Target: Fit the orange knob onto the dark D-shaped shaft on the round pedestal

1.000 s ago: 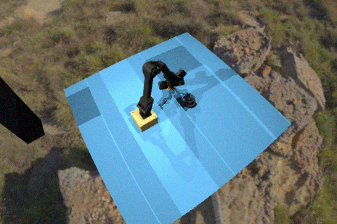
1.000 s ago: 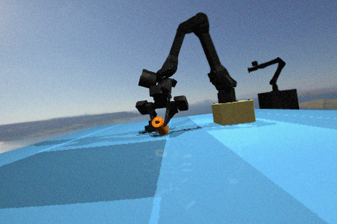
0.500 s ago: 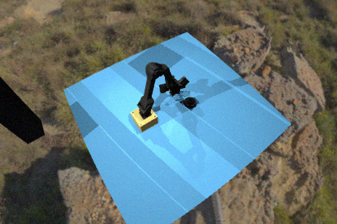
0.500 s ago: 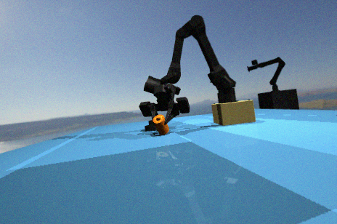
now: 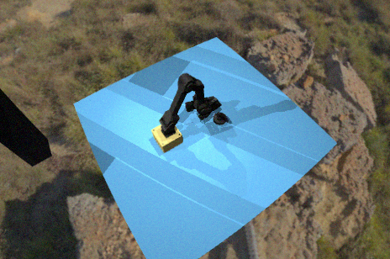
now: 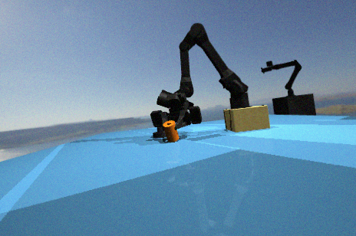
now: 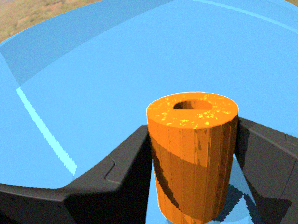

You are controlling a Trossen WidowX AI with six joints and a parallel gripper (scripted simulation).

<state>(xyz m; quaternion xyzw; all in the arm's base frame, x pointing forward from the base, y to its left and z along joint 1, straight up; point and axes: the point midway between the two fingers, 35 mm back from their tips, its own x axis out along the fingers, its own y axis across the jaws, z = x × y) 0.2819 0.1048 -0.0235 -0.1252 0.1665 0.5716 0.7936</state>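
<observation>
The orange knob lies 10 mm to the right of my gripper tip and 10 mm below it. Round my gripper tip: pedestal: 190 mm to the right, 40 mm ahead, 20 mm below.
</observation>
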